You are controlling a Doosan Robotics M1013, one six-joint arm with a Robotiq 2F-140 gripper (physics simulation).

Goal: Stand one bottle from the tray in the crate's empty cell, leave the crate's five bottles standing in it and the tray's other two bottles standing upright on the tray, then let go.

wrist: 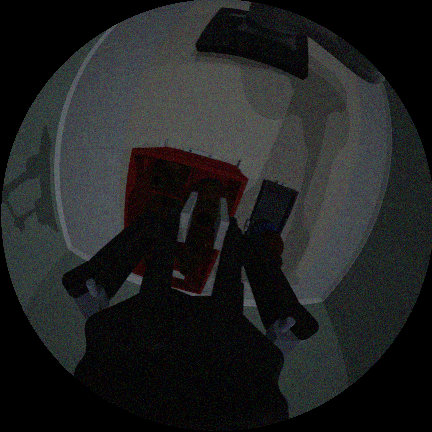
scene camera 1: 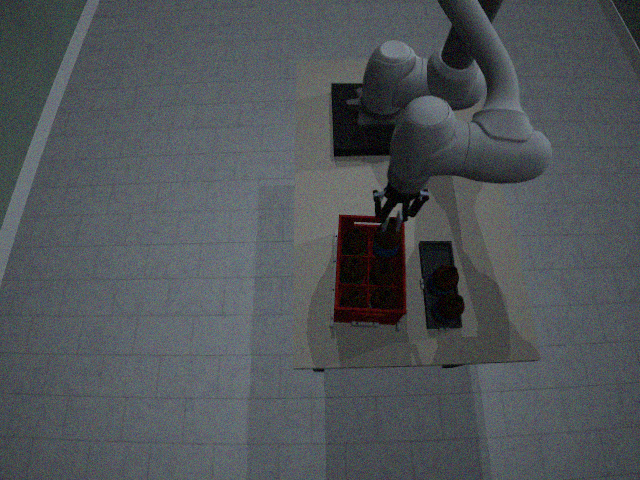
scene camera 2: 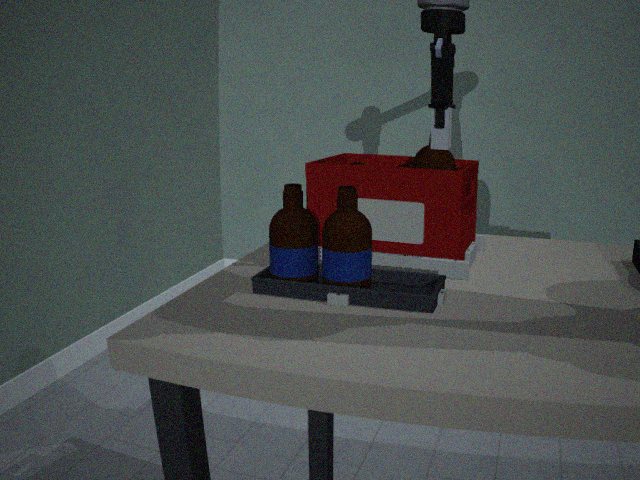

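Seen in the pictures: gripper, fingertip midpoint: (wrist: pixel 206 205) (scene camera 1: pixel 389 226) (scene camera 2: pixel 441 148); arm's base at its link origin: (wrist: pixel 269 28) (scene camera 1: pixel 380 108).
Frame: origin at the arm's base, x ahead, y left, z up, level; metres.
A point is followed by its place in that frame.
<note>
My gripper (scene camera 1: pixel 391 223) @(x 0.567, y -0.024, z 0.168 m) (scene camera 2: pixel 440 139) @(x 0.567, y -0.024, z 0.168 m) (wrist: pixel 206 205) @(x 0.567, y -0.024, z 0.168 m) is shut on the neck of a brown bottle (scene camera 1: pixel 386 242) @(x 0.609, y -0.034, z 0.155 m) (scene camera 2: pixel 434 157) @(x 0.573, y 0.008, z 0.155 m). This bottle is upright and partly inside the back right cell of the red crate (scene camera 1: pixel 369 313) @(x 0.788, y -0.078, z 0.081 m) (scene camera 2: pixel 444 206) @(x 0.552, y 0.022, z 0.078 m). Its shoulder rises above the rim in scene camera 2; its base is hidden. The other cells hold dark bottle shapes, below the rim and hard to make out. Two brown bottles with blue labels (scene camera 2: pixel 293 237) @(x 0.745, y 0.191, z 0.049 m) (scene camera 2: pixel 346 237) @(x 0.666, y 0.187, z 0.055 m) stand upright on the dark tray (scene camera 1: pixel 430 253) @(x 0.568, y 0.138, z -0.033 m) (scene camera 2: pixel 398 302) @(x 0.584, y 0.204, z -0.028 m) (wrist: pixel 275 200) @(x 0.581, y 0.157, z -0.034 m), at its end away from the arm base.
The tray lies to the right of the crate in scene camera 1, with a narrow gap between them. The arm's black base plate (scene camera 1: pixel 361 142) @(x 0.159, y -0.076, z 0.003 m) (wrist: pixel 250 47) @(x 0.163, y -0.031, z 0.001 m) is at the table's far end. The pale table (scene camera 1: pixel 315 196) @(x 0.358, y -0.238, z -0.038 m) (scene camera 2: pixel 310 356) @(x 0.643, y 0.387, z -0.039 m) carries them all. Small light brackets surround the crate's foot.
</note>
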